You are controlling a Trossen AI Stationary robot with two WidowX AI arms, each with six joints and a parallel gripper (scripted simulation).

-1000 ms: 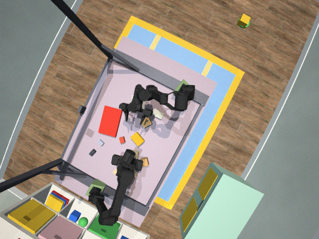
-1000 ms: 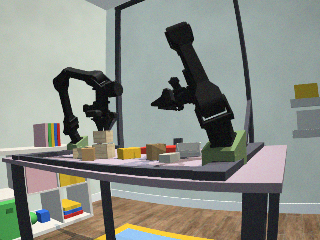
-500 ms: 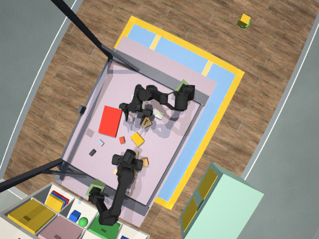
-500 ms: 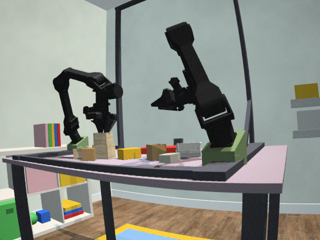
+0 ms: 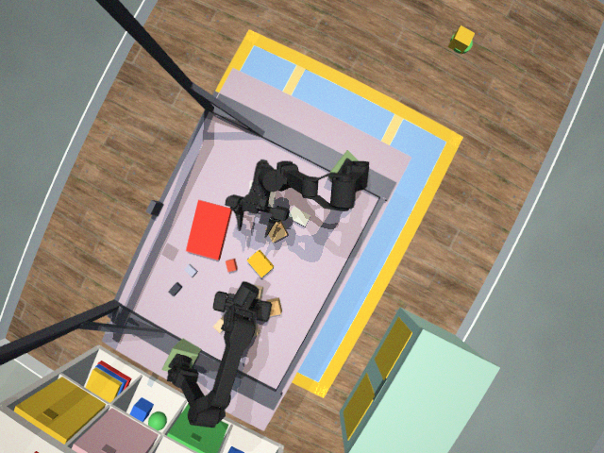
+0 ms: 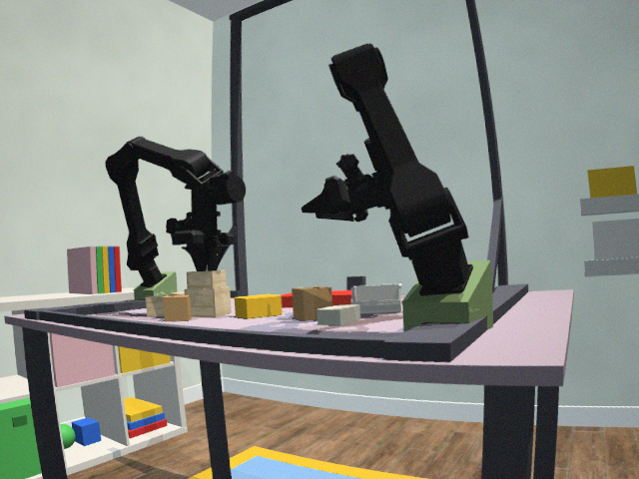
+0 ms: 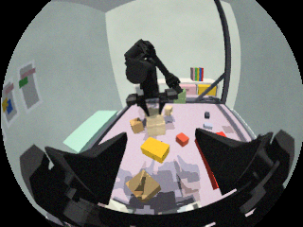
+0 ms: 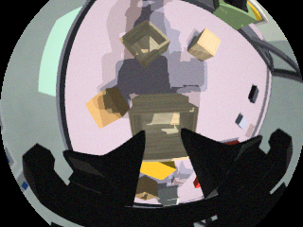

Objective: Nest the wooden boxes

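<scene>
Right now the tan box is 9 cm below my right hand, 9 cm ahead of it and 2 cm to the left of it. From my right hand the other things lie so: pale block: 34 cm to the left, 10 cm below, 6 cm behind; then flat red slab: 28 cm behind, 10 cm below, 8 cm to the left; then red cube: 13 cm behind, 10 cm below, 4 cm to the left.
</scene>
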